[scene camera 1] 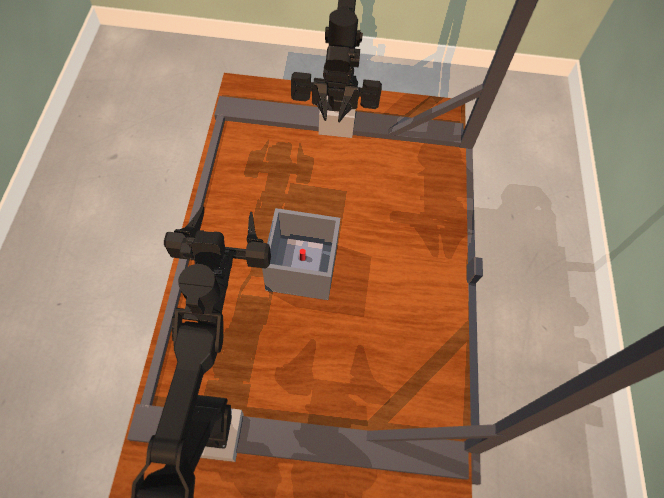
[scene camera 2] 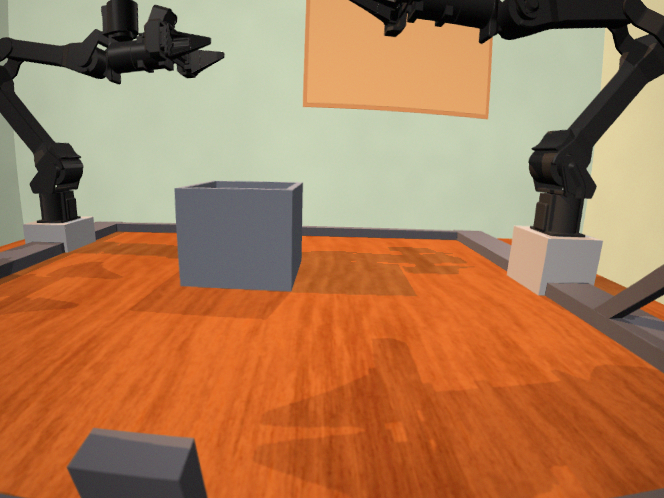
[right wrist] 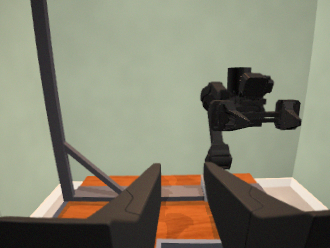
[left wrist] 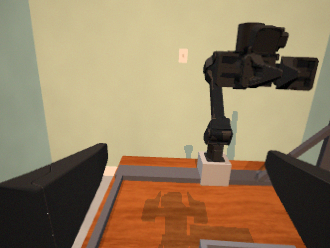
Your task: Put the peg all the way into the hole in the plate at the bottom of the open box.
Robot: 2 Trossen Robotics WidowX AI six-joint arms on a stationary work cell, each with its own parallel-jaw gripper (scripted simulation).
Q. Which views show my left gripper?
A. Scene camera 1, scene camera 2, the right wrist view and the left wrist view: all of them.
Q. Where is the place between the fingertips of my right gripper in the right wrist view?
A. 182, 170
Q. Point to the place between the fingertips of my left gripper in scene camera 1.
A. At 227, 209
